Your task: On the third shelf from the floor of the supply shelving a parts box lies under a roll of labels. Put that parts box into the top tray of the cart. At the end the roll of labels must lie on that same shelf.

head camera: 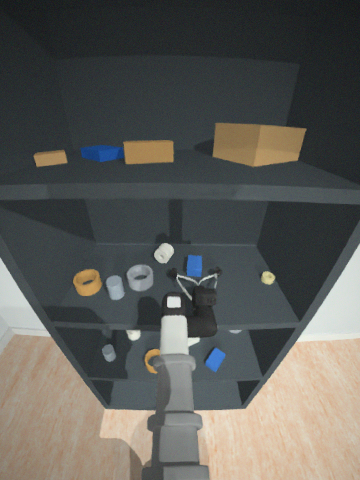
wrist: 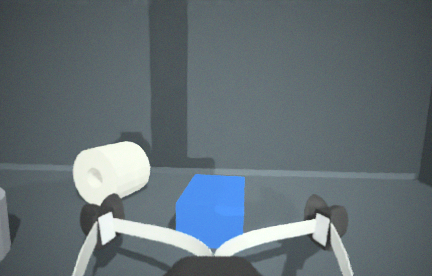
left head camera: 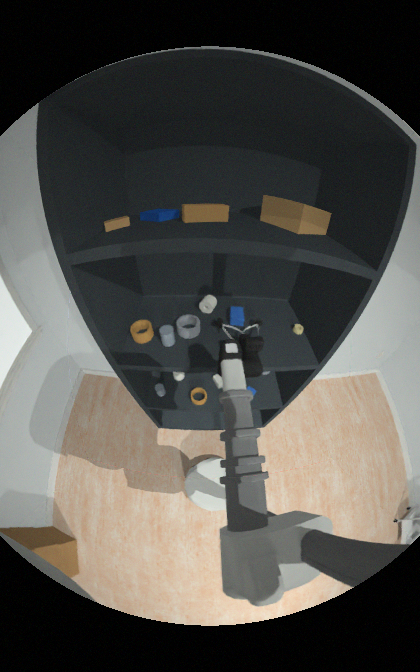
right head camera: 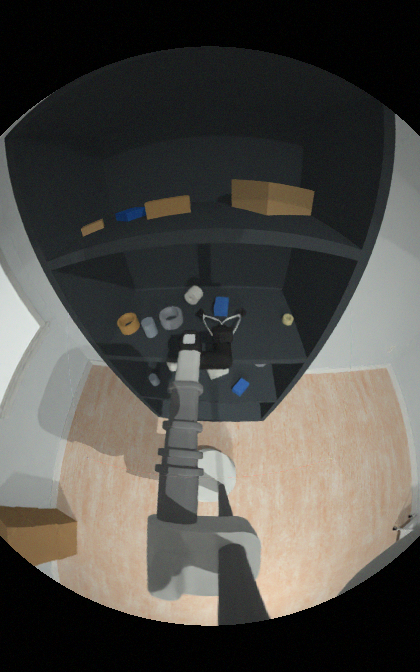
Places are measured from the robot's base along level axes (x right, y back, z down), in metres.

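Pixels of known places: gripper, between the fingertips: (head camera: 195,269) (wrist: 214,211).
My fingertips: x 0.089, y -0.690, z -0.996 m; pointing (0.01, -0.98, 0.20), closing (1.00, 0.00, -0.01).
Observation:
For each thing: its top centre in the pictures, then the offset to it from my fingertips. Level surfaces: height alone.
- blue parts box, centre of its top: (wrist: 215,188) (head camera: 194,261) dx +0.001, dy -0.042, dz -0.007 m
- third shelf, height of its surface: dz +0.033 m
- grey ring, centre of its top: (head camera: 139,272) dx -0.220, dy +0.032, dz -0.015 m
- grey-blue cylinder, centre of its top: (head camera: 113,280) dx -0.302, dy +0.098, dz -0.037 m
- orange ring, centre of its top: (head camera: 86,277) dx -0.422, dy +0.060, dz -0.017 m
- small yellow ring, centre of its top: (head camera: 268,275) dx +0.300, dy +0.035, dz +0.008 m
- blue box, centre of its top: (head camera: 216,357) dx +0.117, dy +0.150, dz +0.451 m
The blue parts box (head camera: 194,265) (left head camera: 237,316) (right head camera: 221,306) (wrist: 212,205) lies on the third shelf (head camera: 245,300), with nothing on top of it. The white roll of labels (head camera: 164,253) (left head camera: 208,304) (right head camera: 193,295) (wrist: 117,170) lies on its side on the same shelf, left of the box and a little further back, apart from it. My gripper (head camera: 195,273) (left head camera: 239,324) (right head camera: 221,313) (wrist: 214,211) is open and empty. Its fingertips stand wide, one to each side of the box's near part. The left fingertip is near the roll in the wrist view. I cannot make out the cart.
On the same shelf, a grey ring (head camera: 140,278), a grey-blue cylinder (head camera: 115,287) and an orange ring (head camera: 87,282) stand left; a small yellow ring (head camera: 268,278) lies right. Cardboard boxes stand on the board above (head camera: 180,192). Another blue box (head camera: 215,359) lies one shelf below.

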